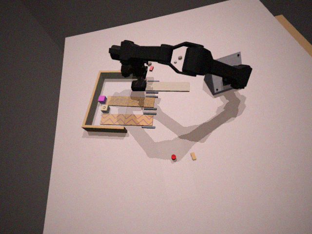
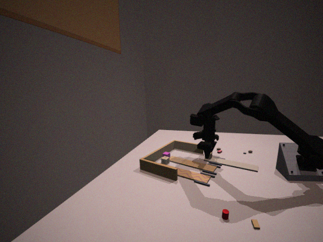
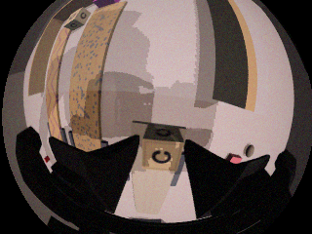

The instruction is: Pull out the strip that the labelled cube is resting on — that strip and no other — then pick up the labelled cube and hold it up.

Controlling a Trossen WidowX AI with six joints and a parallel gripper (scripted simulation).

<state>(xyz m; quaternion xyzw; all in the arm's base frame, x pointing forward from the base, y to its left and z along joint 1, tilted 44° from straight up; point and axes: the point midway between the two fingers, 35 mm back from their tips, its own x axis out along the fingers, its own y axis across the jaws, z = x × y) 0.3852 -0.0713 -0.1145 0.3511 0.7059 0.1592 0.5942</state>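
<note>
The pink block is 70 mm behind my gripper tip, 100 mm to the right of it and 10 mm below it.
</note>
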